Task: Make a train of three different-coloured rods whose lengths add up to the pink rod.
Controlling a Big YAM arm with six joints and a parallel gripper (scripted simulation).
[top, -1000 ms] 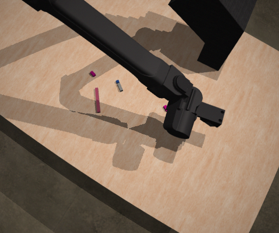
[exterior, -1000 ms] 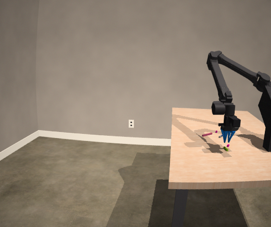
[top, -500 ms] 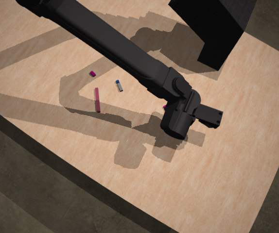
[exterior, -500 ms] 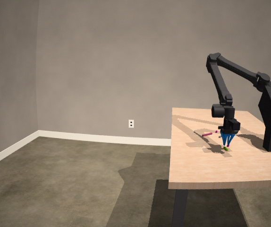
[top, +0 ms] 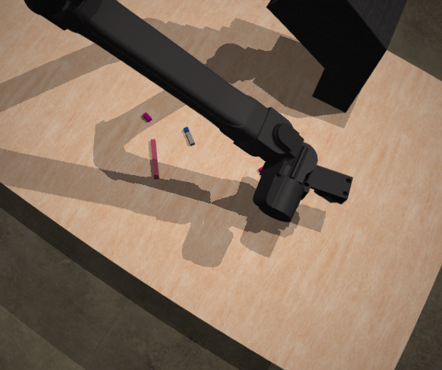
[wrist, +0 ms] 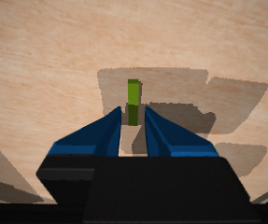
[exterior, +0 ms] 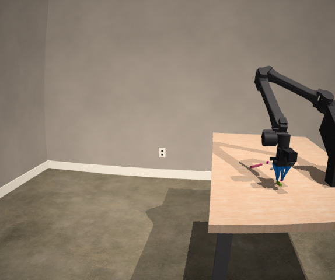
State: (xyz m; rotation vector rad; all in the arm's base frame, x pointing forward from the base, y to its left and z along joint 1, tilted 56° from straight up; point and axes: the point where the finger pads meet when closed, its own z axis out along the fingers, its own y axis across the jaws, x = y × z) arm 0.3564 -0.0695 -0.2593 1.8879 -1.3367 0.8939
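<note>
The lime rod lies 20 mm below my hand. From my hand the other things lie so: grey rod 230 mm to the right, 20 mm below; then pink rod 270 mm to the right, 90 mm ahead, 20 mm below; then blue rod 250 mm to the right, 20 mm below, 10 mm behind.
</note>
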